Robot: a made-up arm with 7 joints.
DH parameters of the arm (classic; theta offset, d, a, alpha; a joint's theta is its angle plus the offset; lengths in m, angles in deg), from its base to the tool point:
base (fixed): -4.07 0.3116 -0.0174 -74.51
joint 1: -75.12 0.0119 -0.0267 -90
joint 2: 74 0.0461 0 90
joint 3: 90 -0.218 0.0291 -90
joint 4: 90 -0.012 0.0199 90
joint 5: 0 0.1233 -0.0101 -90
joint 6: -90 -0.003 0.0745 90
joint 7: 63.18 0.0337 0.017 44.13
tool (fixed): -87.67 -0.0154 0 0
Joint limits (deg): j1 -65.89..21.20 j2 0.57..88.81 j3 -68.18..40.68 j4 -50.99..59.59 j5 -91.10..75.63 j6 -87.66..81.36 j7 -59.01..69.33
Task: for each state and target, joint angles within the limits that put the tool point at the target. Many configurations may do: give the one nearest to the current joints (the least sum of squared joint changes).
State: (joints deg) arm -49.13 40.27 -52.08 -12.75 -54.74 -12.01 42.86
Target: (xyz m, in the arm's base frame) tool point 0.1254 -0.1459 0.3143
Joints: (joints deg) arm -65.89 7.06 -67.89 -45.63 -45.24 -9.94 43.93
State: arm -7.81 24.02 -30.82 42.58 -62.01 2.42 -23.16
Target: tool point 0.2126 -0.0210 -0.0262
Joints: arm -13.71 15.13 -36.29 18.91 -56.36 -4.96 -20.96
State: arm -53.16 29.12 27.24 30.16 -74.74 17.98 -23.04
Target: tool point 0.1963 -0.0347 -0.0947
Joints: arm -22.84 0.57 -4.50 55.14 -77.46 32.05 -33.44
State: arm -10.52 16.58 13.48 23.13 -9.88 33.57 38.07
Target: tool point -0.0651 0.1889 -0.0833
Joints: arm 17.91 19.37 16.35 43.91 -11.20 38.08 33.36
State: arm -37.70 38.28 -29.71 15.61 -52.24 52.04 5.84
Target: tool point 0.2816 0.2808 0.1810
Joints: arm -34.03 73.35 -21.14 24.76 -49.61 55.63 8.04
